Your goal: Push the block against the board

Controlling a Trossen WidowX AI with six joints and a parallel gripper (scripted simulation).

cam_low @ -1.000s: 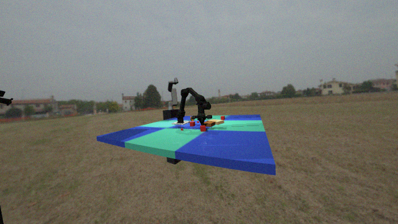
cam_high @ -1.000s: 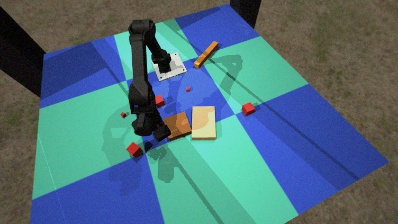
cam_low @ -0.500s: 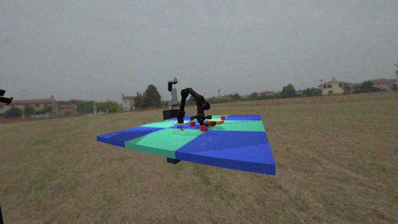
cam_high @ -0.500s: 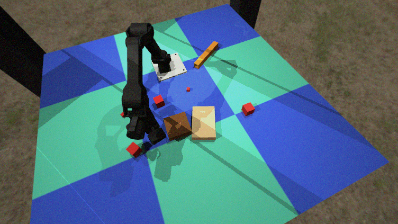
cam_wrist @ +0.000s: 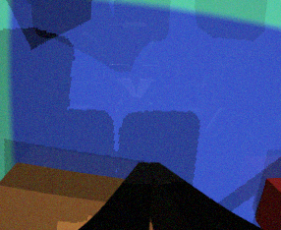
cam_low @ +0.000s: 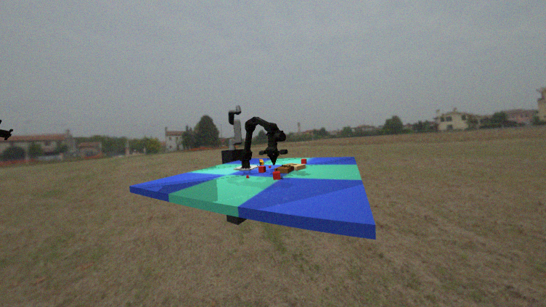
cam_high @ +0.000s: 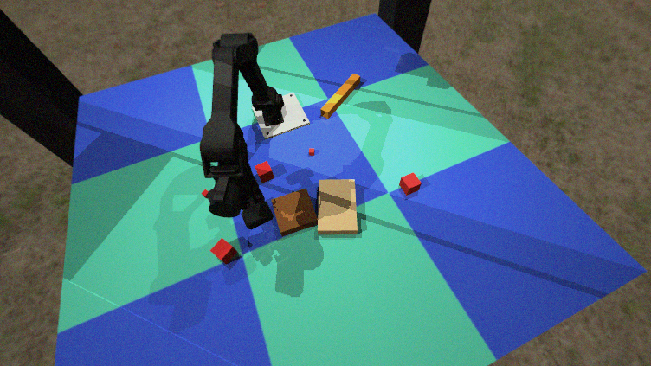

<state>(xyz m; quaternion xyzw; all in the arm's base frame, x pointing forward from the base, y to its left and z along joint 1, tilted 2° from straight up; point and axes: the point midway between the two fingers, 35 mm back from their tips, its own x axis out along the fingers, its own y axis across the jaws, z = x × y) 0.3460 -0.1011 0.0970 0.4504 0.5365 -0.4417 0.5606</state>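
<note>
Right now my gripper tip is 20 mm short of the brown square block, 90 mm to the right of it and 50 mm above it. From my gripper tip the other things lie so: tan board: 40 mm ahead, 210 mm to the left, 50 mm below; then orange bar: 370 mm behind, 360 mm to the left, 50 mm below.
</note>
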